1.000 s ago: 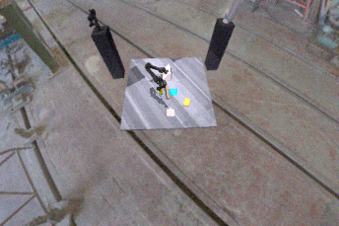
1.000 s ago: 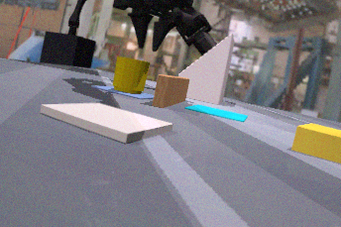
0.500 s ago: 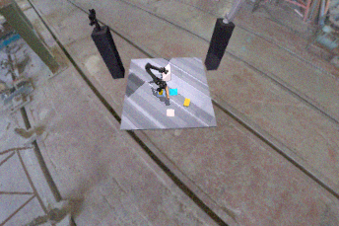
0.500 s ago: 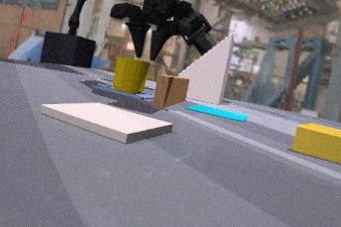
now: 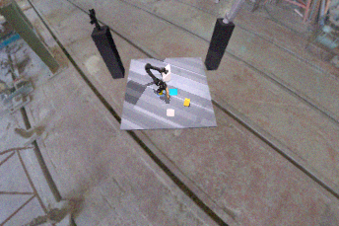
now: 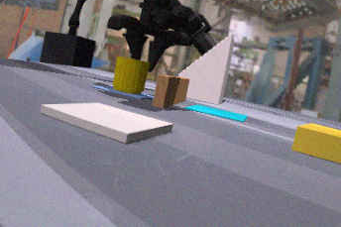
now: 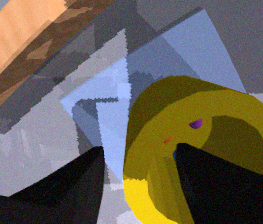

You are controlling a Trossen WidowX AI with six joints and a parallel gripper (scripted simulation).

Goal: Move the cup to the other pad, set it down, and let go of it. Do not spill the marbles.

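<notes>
Right now the yellow cup is 2 cm ahead of my gripper tip, 2 cm to the right of it and 2 cm below it. From my gripper tip the other things lie so: purple marble (3 cm ahead, 2 cm to the right, 4 cm below); brown block (2 cm ahead, 8 cm to the left, 4 cm below); pale blue pad (2 cm ahead, 2 cm to the right, 6 cm below).
</notes>
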